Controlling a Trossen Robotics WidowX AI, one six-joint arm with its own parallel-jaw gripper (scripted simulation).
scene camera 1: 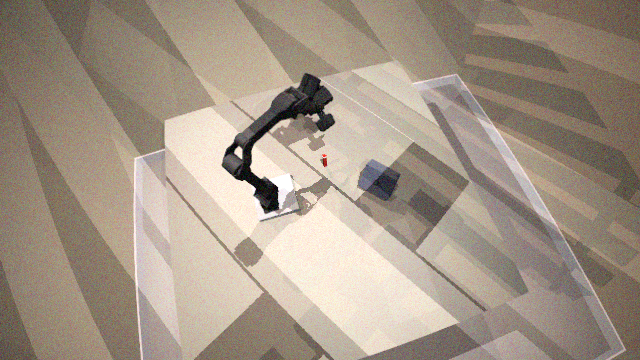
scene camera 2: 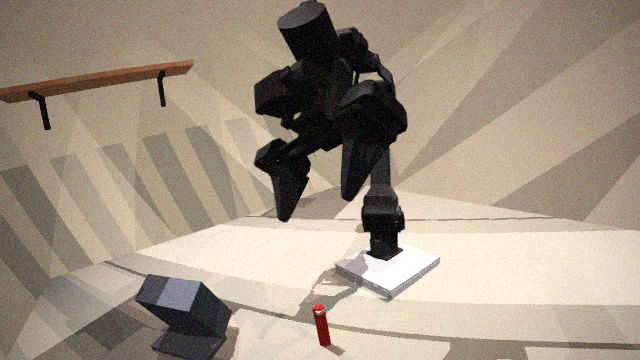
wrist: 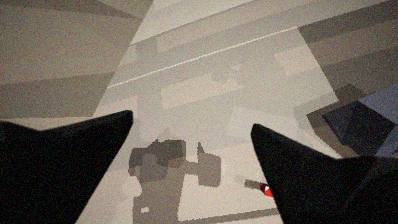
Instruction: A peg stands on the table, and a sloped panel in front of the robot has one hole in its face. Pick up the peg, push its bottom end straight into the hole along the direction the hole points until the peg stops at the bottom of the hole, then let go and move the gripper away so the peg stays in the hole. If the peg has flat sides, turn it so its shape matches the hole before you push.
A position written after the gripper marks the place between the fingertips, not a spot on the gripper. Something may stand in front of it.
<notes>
The gripper [scene camera 2: 311,212] is open and holds nothing. Also in view: a blue-grey sloped panel [scene camera 2: 187,304].
The gripper shows as well in the wrist view [wrist: 193,122]. The blue-grey sloped panel shows as well in scene camera 1 [scene camera 1: 374,171].
</notes>
